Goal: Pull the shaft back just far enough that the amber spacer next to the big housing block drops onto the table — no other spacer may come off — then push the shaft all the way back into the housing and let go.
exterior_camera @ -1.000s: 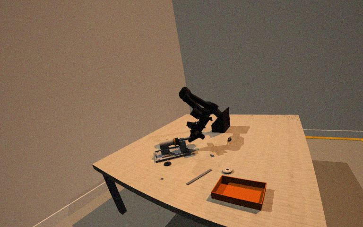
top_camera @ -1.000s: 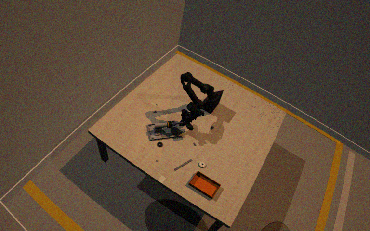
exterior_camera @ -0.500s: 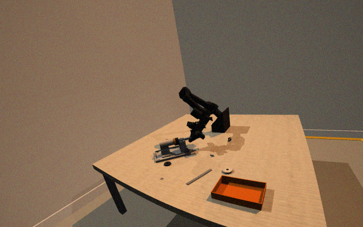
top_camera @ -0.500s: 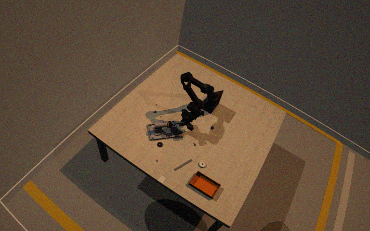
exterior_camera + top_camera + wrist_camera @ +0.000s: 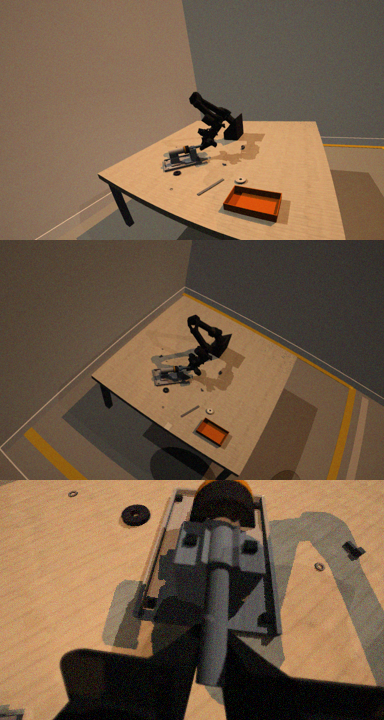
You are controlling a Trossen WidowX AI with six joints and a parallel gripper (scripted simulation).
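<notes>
Now: the grey shaft 3 cm ahead of my gripper tip, 3 cm to the right of it and 2 cm above it. Also, from my gripper tip: dark spacer 6 cm ahead, 5 cm to the right, 2 cm above; then grey bar 25 cm ahead, 21 cm to the left, 5 cm below; then amber spacer 7 cm ahead, 7 cm to the right, 2 cm above.
</notes>
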